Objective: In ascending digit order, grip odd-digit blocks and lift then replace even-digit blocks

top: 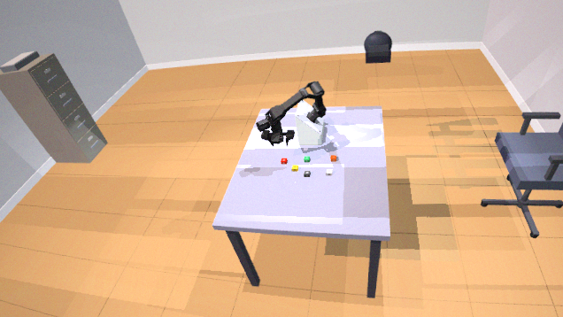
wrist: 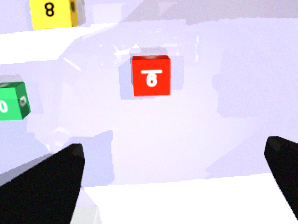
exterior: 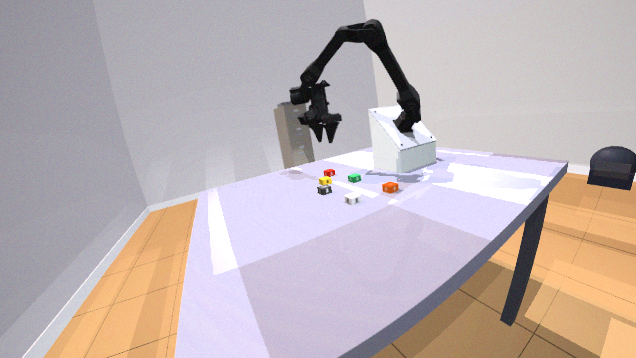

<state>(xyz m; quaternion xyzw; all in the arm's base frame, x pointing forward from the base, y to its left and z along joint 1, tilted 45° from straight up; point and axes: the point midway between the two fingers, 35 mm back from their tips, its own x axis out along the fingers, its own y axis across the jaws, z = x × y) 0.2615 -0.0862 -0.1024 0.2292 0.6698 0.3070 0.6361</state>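
Now: the green block 140 mm to the left of my gripper tip, 120 mm below it and 30 mm behind it. Round my gripper tip: red block (120 mm below, 10 mm to the left); then black block (170 mm to the left, 120 mm below, 100 mm ahead); then yellow block (120 mm below, 90 mm to the left, 60 mm ahead).
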